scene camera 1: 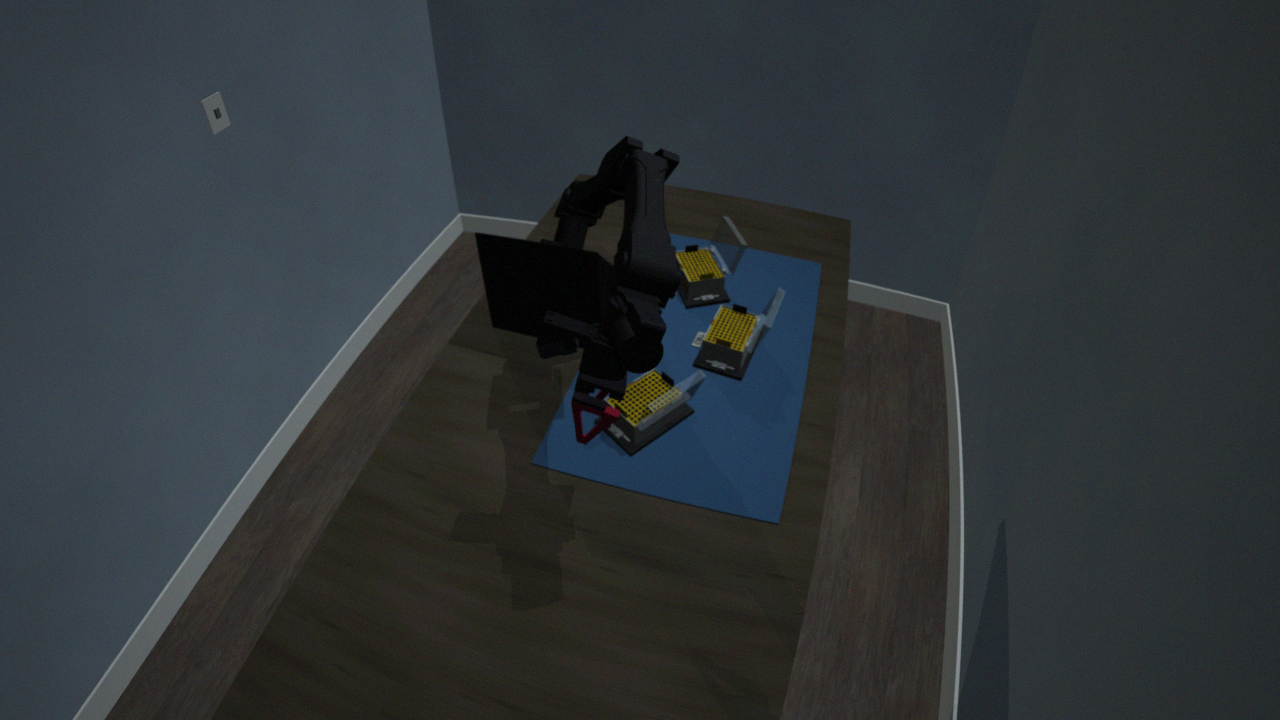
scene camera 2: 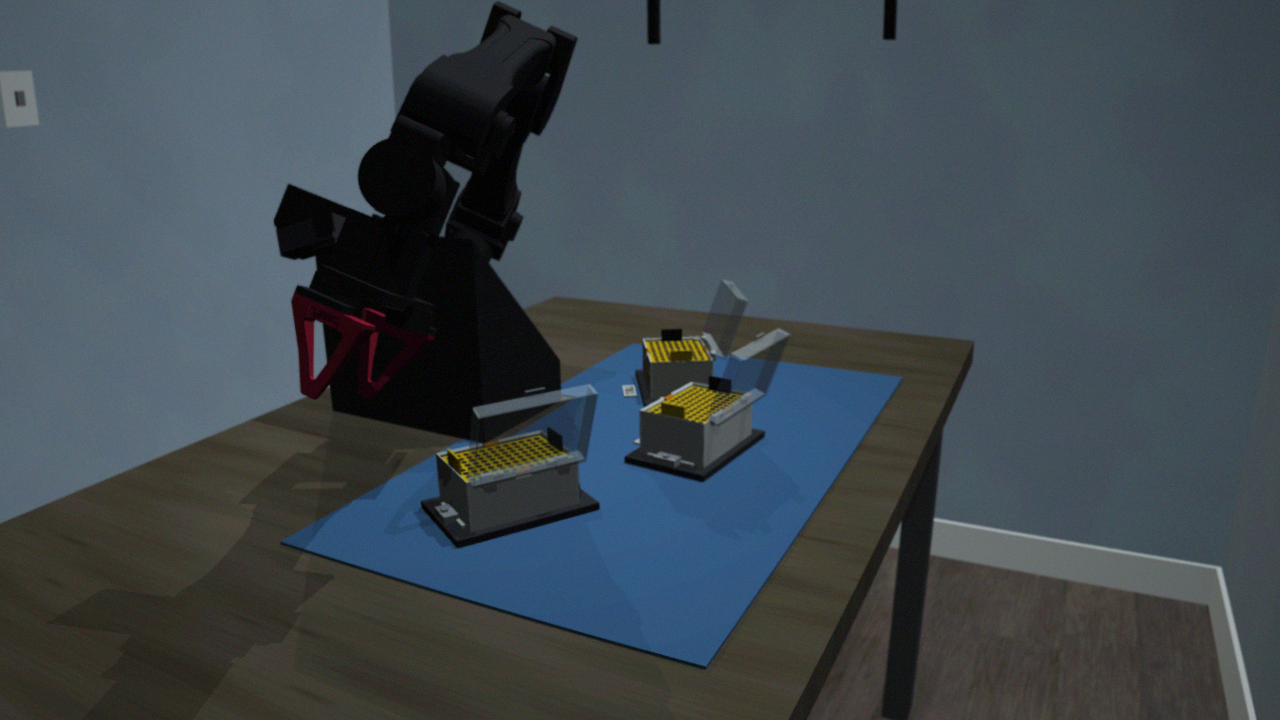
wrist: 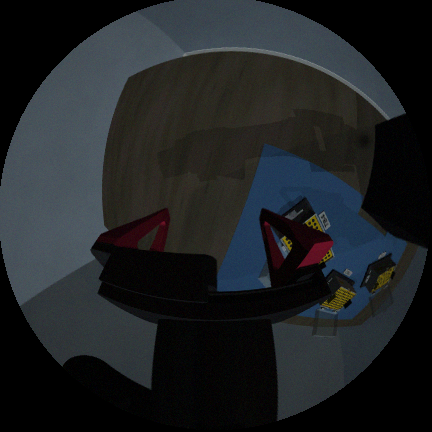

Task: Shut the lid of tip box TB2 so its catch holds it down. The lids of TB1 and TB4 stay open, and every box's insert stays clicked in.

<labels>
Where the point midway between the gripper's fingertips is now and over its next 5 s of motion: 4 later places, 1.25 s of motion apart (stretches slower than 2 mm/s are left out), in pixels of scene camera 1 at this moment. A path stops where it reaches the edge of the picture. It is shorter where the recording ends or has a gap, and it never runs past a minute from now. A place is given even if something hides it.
My gripper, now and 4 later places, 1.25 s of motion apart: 584, 425; 642, 316; 677, 238; 712, 231; 727, 224
</labels>
